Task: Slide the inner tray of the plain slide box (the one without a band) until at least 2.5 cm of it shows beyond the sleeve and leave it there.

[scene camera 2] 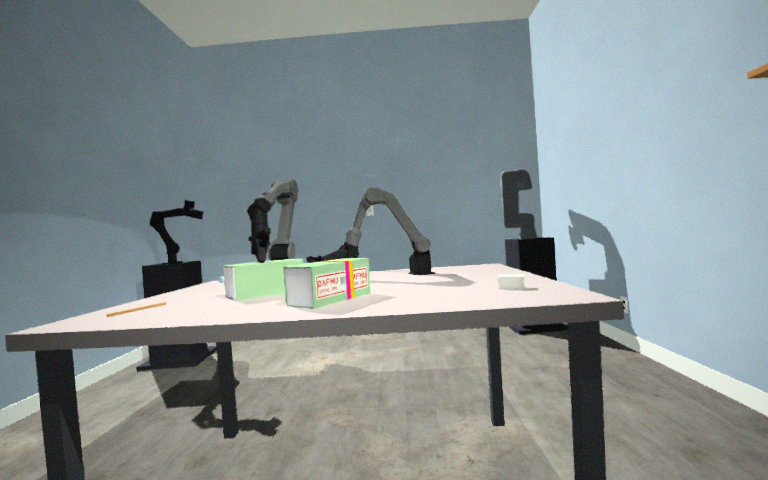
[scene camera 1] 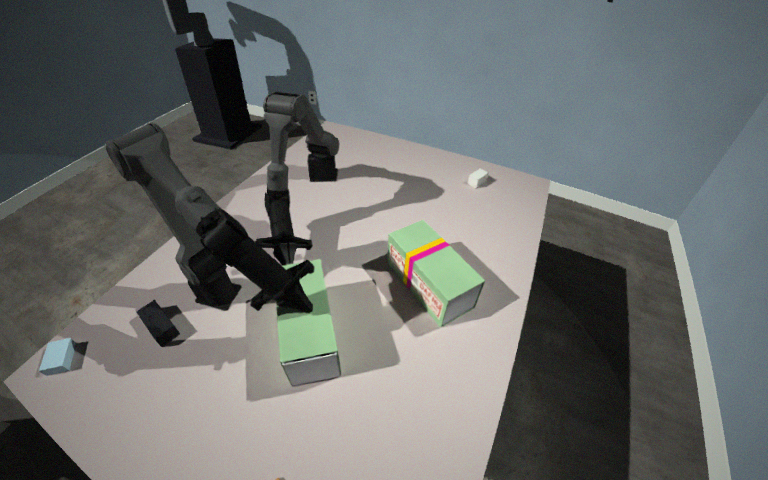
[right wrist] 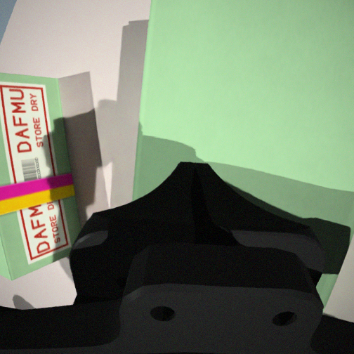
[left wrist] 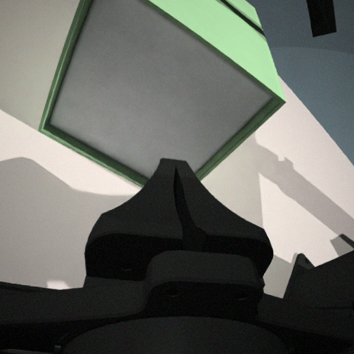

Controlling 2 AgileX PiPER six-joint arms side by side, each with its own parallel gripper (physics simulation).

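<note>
The plain green slide box [scene camera 1: 308, 336] [scene camera 2: 257, 281] [right wrist: 250, 90] lies flat on the table. The grey end of its inner tray [scene camera 1: 311, 369] [left wrist: 155, 85] fills the sleeve's opening; in the left wrist view it sits just inside the green rim. At the lower end in scene camera 1 it looks about flush. My left gripper [scene camera 1: 288, 261] [left wrist: 171, 175] is shut and empty, its tips low in front of the box's upper end. My right gripper [scene camera 1: 308, 310] [scene camera 2: 261, 259] [right wrist: 192, 181] is shut and empty, its tips at the sleeve's top; contact cannot be told.
A green box with a magenta and yellow band [scene camera 1: 453, 271] [scene camera 2: 328, 285] [right wrist: 7, 245] lies right of the plain box in scene camera 1. A black block [scene camera 1: 157, 322] and a light blue block [scene camera 1: 56, 356] lie left. A white block [scene camera 1: 478, 178] [scene camera 2: 511, 281] and an orange stick [scene camera 2: 135, 309] also show.
</note>
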